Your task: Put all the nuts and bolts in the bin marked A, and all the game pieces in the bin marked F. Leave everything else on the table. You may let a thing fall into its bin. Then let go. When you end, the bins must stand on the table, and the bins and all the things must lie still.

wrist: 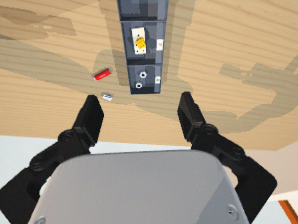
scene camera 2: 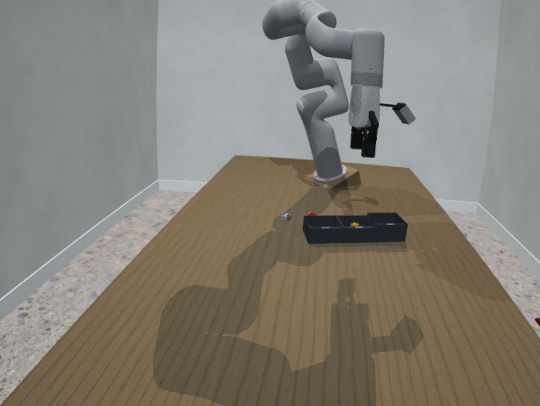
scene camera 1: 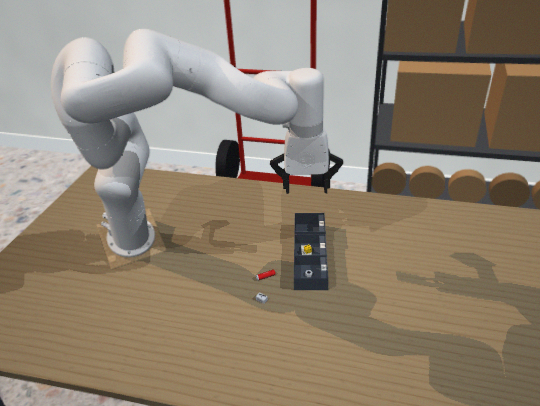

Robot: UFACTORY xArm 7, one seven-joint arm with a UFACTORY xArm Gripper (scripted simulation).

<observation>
I see my gripper [scene camera 1: 306, 190].
My gripper shows as well in the wrist view [wrist: 140, 103] and in scene camera 2 [scene camera 2: 361, 152].
</observation>
